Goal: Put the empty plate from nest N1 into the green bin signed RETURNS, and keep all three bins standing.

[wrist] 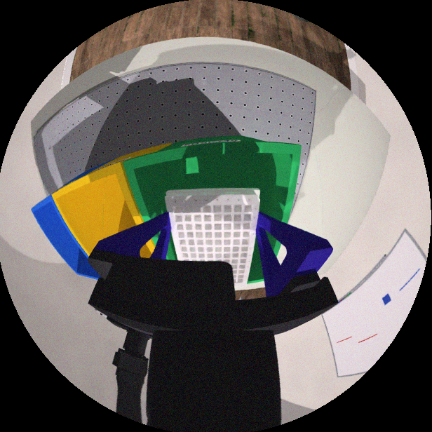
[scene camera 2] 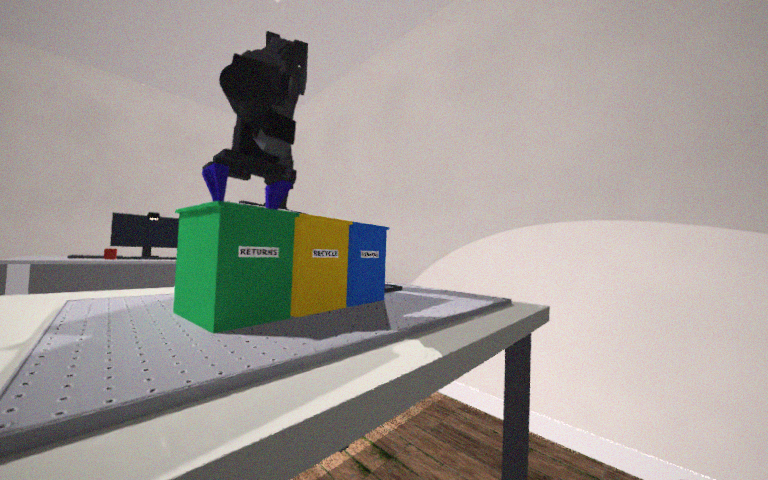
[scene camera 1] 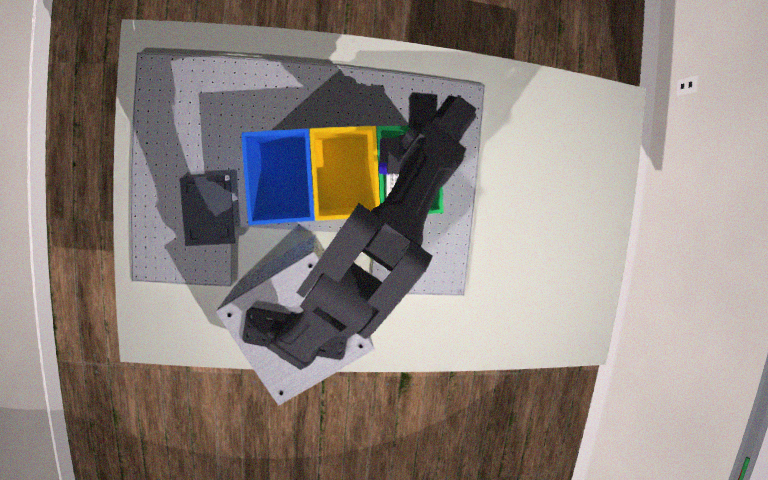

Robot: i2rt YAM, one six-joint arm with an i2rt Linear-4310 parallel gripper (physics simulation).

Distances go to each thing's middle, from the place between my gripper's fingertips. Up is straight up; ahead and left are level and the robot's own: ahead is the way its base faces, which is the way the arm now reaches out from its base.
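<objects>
From my hand: green bin (scene camera 2: pixel 234 264), 80 mm below, 20 mm behind, 10 mm to the right; blue bin (scene camera 1: pixel 277 168), 80 mm below, 250 mm to the left, 90 mm behind; yellow bin (scene camera 1: pixel 344 159), 80 mm below, 120 mm to the left, 50 mm behind; white gridded plate (wrist: pixel 208 224), 10 mm to the right, 40 mm behind.
</objects>
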